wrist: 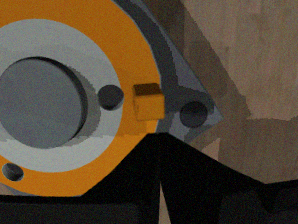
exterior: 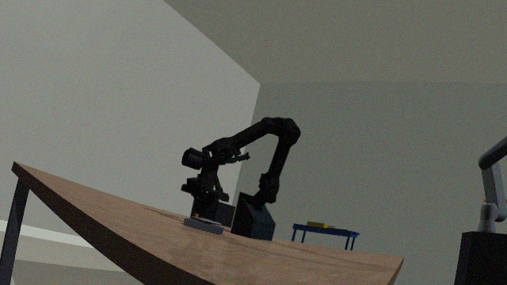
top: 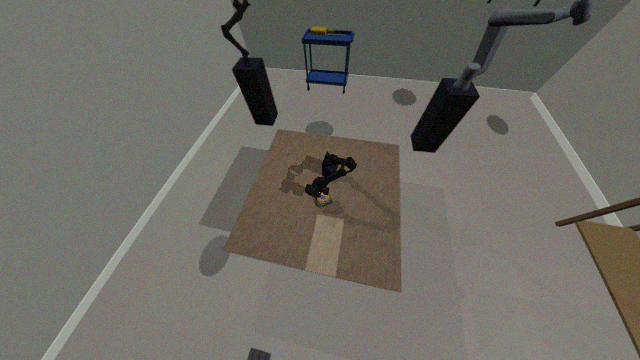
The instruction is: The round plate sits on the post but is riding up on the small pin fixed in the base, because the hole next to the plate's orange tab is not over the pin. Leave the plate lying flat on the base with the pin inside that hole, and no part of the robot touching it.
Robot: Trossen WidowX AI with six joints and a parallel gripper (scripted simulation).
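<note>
My gripper tip is 20 mm short of the round orange plate, 30 mm to the right of it and 10 mm above it. Round my gripper tip: grey base 20 mm ahead, 50 mm to the left, 20 mm below.
</note>
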